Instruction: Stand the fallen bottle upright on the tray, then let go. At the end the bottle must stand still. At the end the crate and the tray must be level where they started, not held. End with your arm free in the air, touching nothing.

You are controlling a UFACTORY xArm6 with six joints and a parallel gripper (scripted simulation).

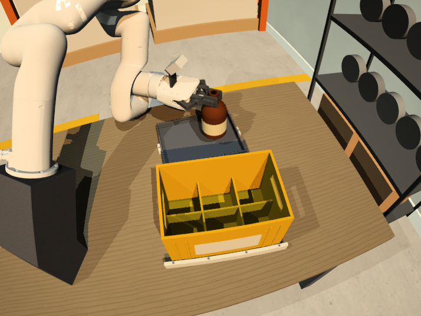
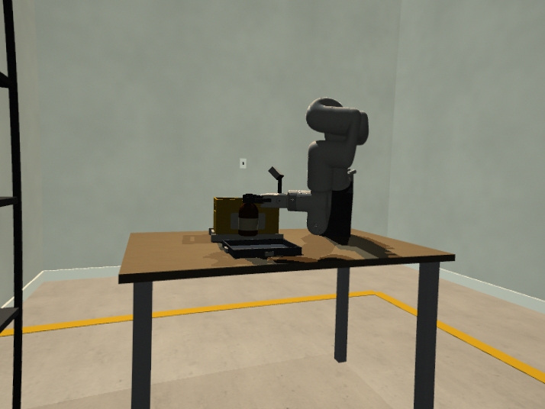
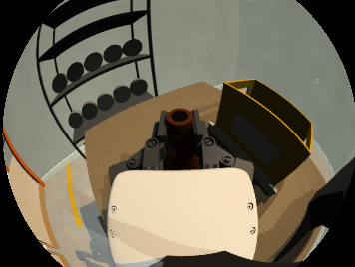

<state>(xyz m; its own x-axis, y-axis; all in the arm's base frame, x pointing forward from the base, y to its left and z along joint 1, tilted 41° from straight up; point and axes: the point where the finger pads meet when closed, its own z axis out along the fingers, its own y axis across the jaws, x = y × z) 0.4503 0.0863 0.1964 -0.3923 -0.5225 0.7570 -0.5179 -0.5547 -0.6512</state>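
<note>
My hand is 6 cm above the brown bottle. Round my hand: dark grey tray (4 cm behind, 2 cm to the left, 18 cm below); yellow crate (5 cm behind, 28 cm to the right, 11 cm below).
</note>
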